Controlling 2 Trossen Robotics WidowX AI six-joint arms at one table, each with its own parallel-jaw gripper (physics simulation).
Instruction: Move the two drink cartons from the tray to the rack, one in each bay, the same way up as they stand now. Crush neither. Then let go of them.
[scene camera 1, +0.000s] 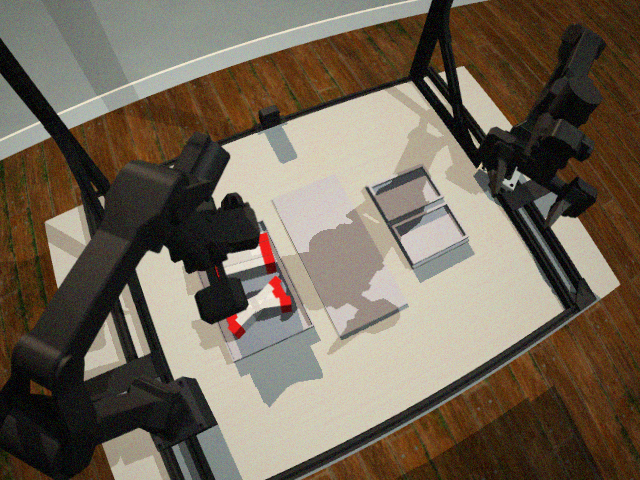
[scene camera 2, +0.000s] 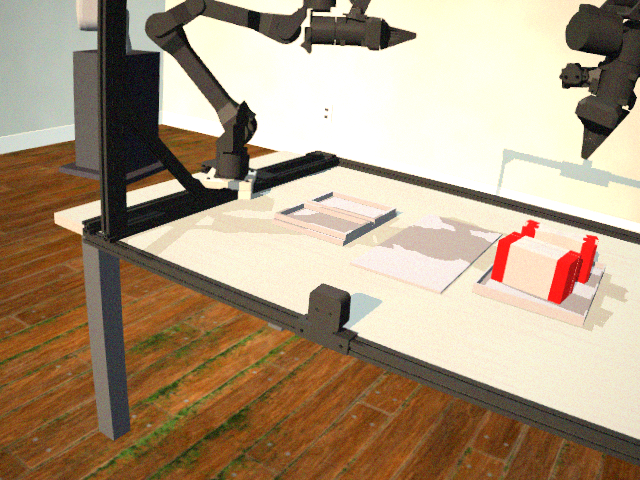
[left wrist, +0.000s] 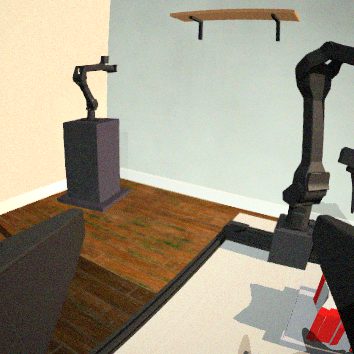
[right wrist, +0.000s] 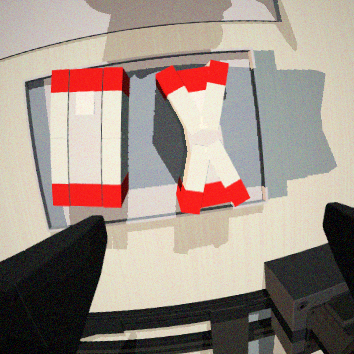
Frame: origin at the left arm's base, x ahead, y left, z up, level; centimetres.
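Seen in the pictures: left gripper, between the fingertips: (scene camera 1: 520, 212) (scene camera 2: 413, 34) (left wrist: 203, 225); right gripper, between the fingertips: (scene camera 1: 227, 274) (scene camera 2: 589, 152) (right wrist: 218, 222); left arm's base, origin of its link: (scene camera 2: 230, 175); right arm's base, origin of its link: (scene camera 1: 170, 413) (left wrist: 296, 224) (right wrist: 329, 319).
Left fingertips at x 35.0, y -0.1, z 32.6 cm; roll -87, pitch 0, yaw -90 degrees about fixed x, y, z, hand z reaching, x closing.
Offsets run from my left fingertips to a thing's top centre. "*": to the spot under its first point. Level surfaces: height alone.
A white carton with red ends @[dx +19.6, dy -37.1, dz -28.8 cm] (scene camera 1: 267, 253) (scene camera 2: 535, 268) (right wrist: 85, 137) stands in the tray @[dx +23.1, dy -33.6, dz -34.6 cm] (scene camera 1: 273, 333) (scene camera 2: 532, 304) (right wrist: 245, 140) with its sides straight. The second carton @[dx +26.0, dy -29.1, dz -28.8 cm] (scene camera 1: 261, 300) (scene camera 2: 587, 258) (left wrist: 325, 326) (right wrist: 205, 137) stands beside it in the tray, its middle pinched in to a narrow waist. The rack @[dx -12.0, dy -12.3, dz -34.2 cm] (scene camera 1: 417, 211) (scene camera 2: 310, 230) has two empty bays. My right gripper (scene camera 2: 585, 155) (right wrist: 218, 222) is open and empty, above the cartons and apart from them. My left gripper (scene camera 1: 522, 208) (scene camera 2: 413, 36) (left wrist: 203, 225) is open and empty, high at the rack's side of the table.
A flat pale board @[dz -35.8 cm] (scene camera 1: 310, 217) (scene camera 2: 392, 258) lies between the tray and the rack. A small black block @[* dx -12.7, dy -53.8, dz -31.5 cm] (scene camera 1: 269, 116) (scene camera 2: 329, 307) is fixed to the table's edge. Black frame rails and posts stand along the table's sides.
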